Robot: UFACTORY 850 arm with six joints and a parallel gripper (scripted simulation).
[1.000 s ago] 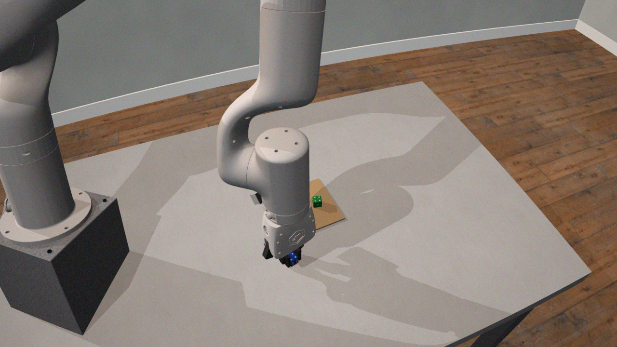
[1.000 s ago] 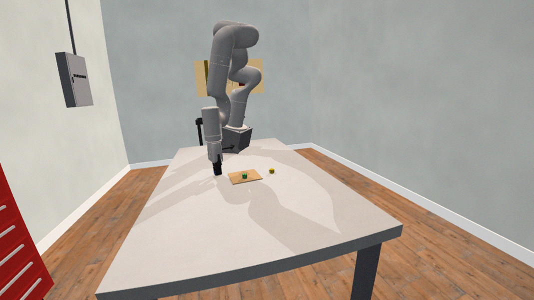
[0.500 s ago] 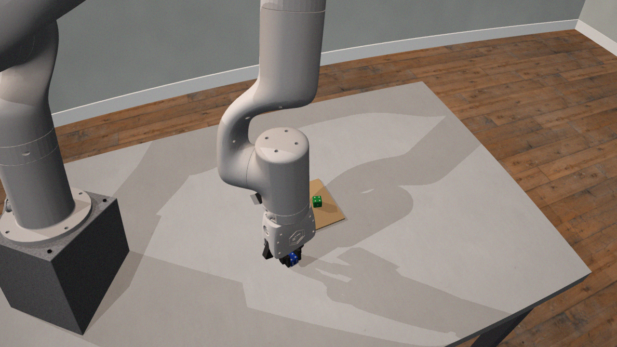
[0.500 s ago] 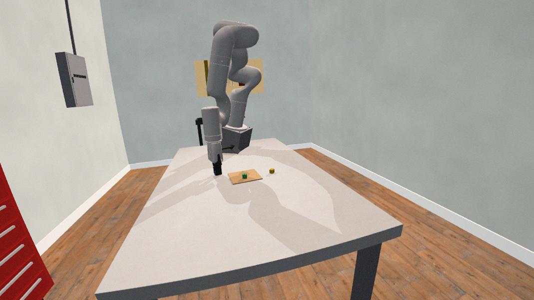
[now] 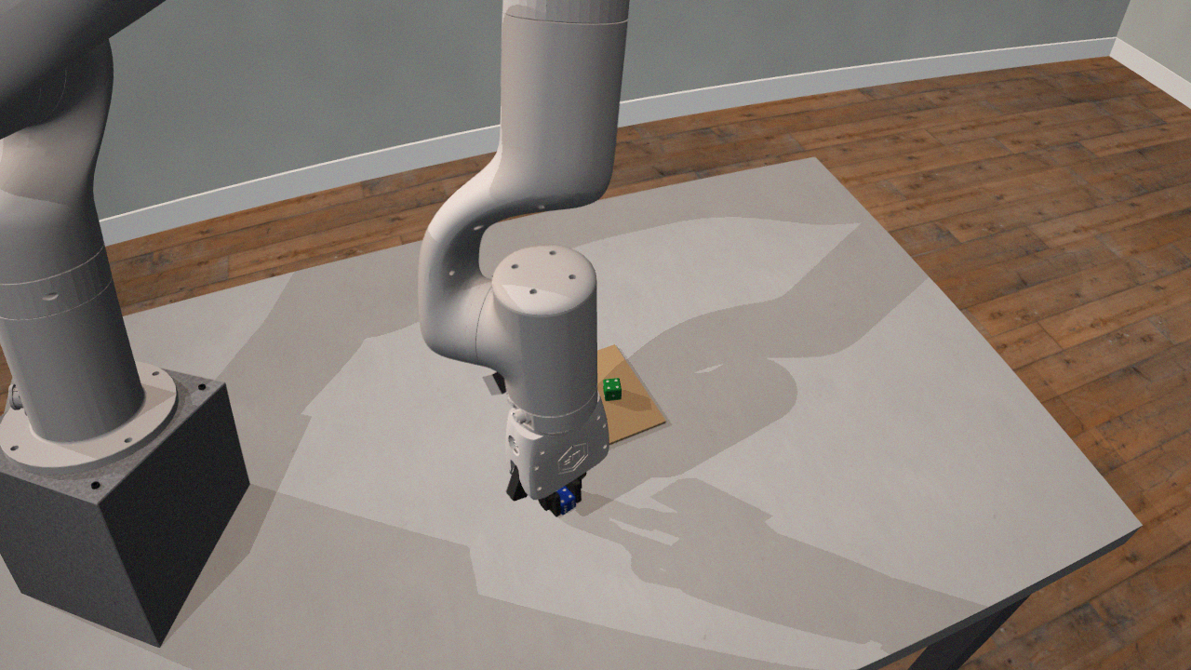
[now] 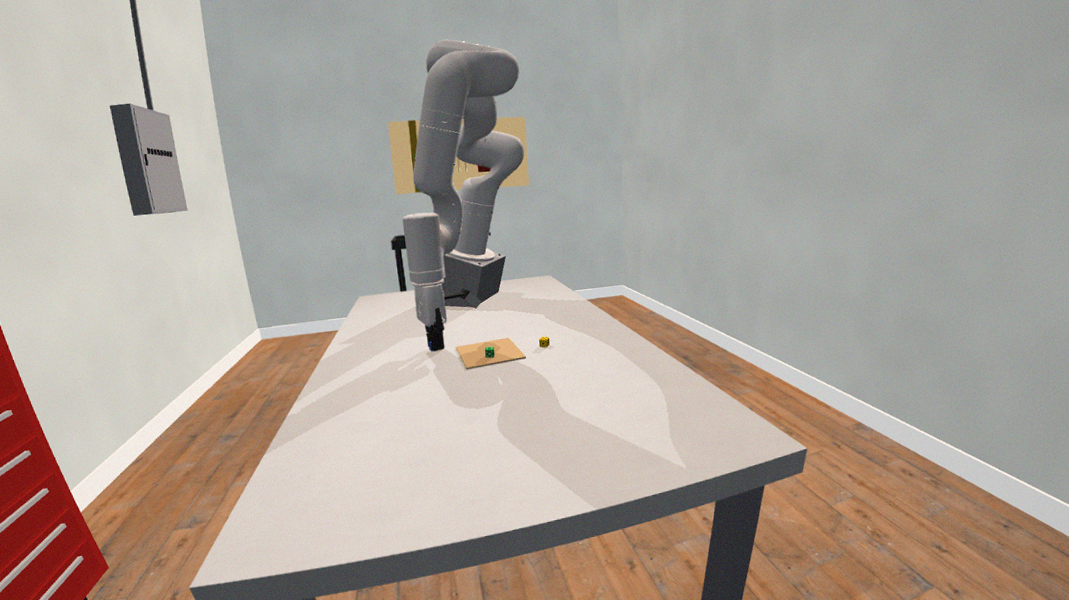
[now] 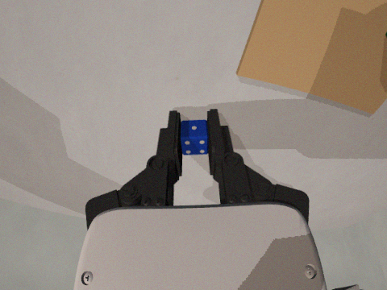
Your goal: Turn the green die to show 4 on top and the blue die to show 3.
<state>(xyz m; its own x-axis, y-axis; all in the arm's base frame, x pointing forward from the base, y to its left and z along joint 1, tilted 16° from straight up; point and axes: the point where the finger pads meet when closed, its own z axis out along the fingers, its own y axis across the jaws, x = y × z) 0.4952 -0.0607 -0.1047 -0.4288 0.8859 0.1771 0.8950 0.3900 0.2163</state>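
My hand is 6 cm short of the tan mat, 13 cm to the right of it and 2 cm above it. From my hand the other things lie so: blue die: 1 cm to the right, 1 cm below; then yellow die: 5 cm ahead, 27 cm to the left, 1 cm below; then green die: 9 cm ahead, 13 cm to the left, 1 cm below.
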